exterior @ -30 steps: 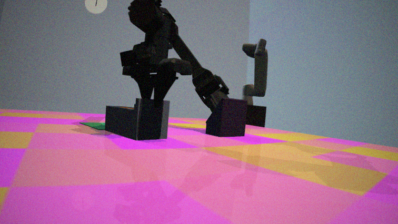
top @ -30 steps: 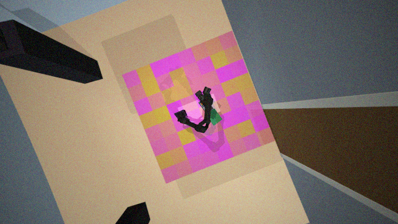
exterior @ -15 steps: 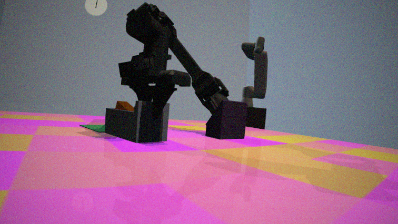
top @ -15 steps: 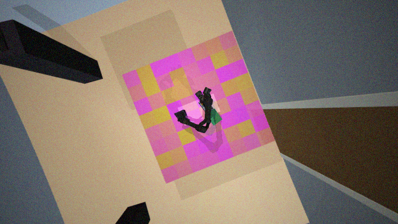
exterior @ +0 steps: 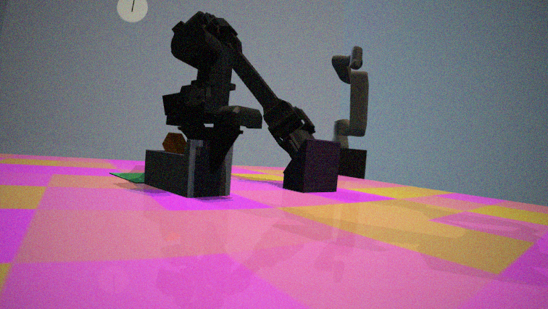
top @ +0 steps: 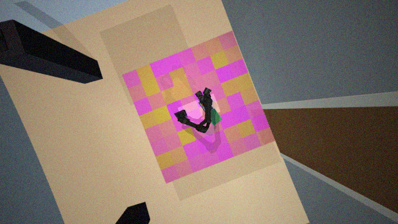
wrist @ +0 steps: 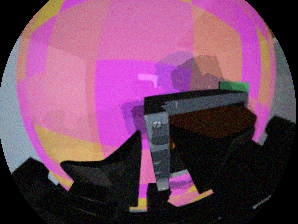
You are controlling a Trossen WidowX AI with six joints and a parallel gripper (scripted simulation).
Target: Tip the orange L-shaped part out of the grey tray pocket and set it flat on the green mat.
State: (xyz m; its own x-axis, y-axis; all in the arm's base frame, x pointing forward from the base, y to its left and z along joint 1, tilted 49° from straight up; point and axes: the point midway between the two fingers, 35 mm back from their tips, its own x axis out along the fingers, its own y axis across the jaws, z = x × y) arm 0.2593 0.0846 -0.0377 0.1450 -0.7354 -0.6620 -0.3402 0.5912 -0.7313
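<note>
The orange L-shaped part is 40 mm to the right of my gripper tip and 10 mm ahead of it. Round my gripper tip: green mat 210 mm to the right, 70 mm ahead, 50 mm below.
</note>
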